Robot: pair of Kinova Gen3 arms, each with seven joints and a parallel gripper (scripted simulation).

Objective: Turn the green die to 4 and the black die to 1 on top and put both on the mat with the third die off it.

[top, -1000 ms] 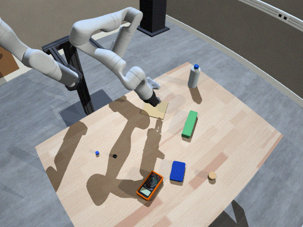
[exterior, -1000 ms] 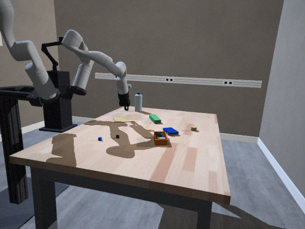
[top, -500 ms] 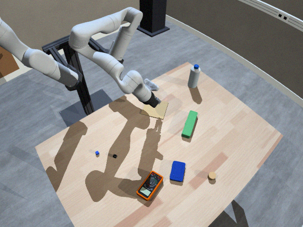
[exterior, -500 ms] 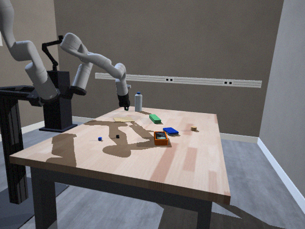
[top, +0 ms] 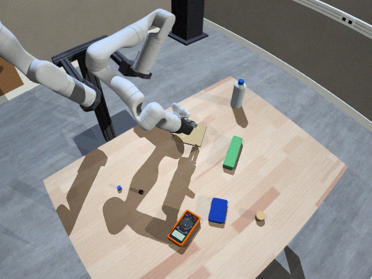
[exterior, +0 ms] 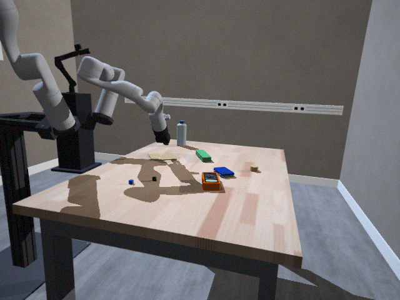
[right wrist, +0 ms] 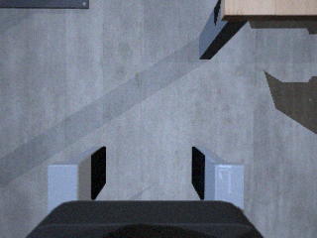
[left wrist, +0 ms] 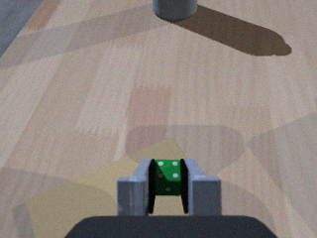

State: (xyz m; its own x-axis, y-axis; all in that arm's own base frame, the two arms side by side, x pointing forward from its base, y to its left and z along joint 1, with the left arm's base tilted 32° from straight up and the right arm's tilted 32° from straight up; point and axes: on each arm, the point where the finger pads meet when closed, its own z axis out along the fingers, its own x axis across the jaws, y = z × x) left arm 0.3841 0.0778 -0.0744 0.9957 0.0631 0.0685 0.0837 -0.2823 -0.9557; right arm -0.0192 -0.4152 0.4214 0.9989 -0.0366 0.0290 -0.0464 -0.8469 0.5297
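My left hand is 10 mm to the right of the green die and 10 mm above it. The rest, counted from my left hand: pale yellow square mat: 90 mm below, 30 mm behind, 10 mm to the left; black die: 380 mm to the right, 90 mm below, 80 mm ahead; bottle: 360 mm to the left, 10 mm below.
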